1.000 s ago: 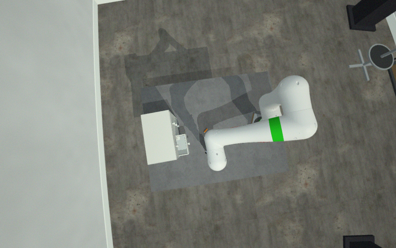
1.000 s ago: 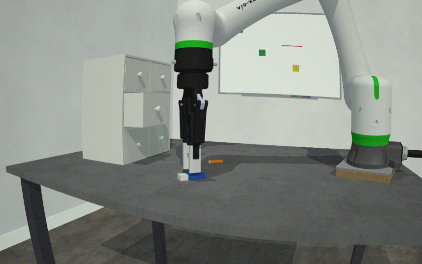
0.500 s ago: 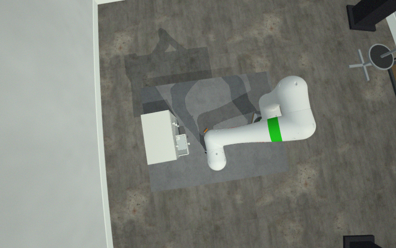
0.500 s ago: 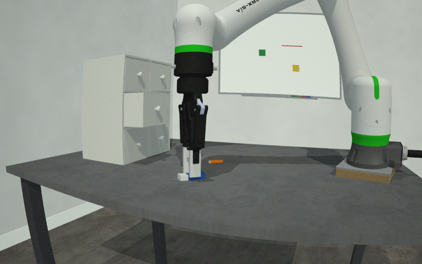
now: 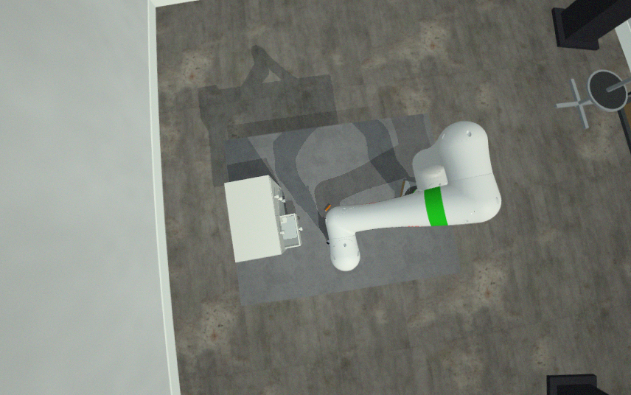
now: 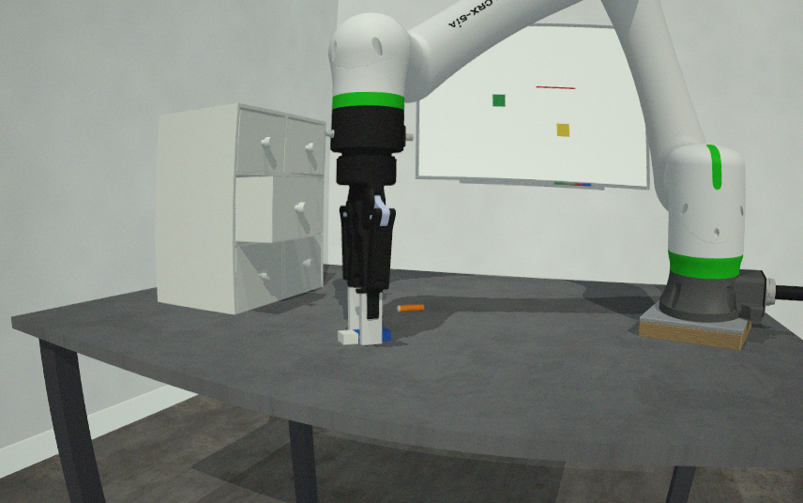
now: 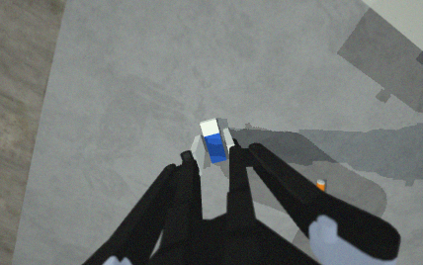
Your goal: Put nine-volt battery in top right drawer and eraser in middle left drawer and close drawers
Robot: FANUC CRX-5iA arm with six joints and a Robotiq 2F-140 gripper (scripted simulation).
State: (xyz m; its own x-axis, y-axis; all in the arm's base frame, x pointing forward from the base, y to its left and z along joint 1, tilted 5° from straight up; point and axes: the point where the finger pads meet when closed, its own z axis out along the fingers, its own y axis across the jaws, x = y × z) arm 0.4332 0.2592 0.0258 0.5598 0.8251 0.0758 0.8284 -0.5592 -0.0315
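My hand is 50 mm short of the orange cylinder, 200 mm to the left of it and 30 mm above it. From my hand the other things lie so: eraser 10 mm to the left, 30 mm below; green nine-volt battery 390 mm ahead, 170 mm to the right, 200 mm above.
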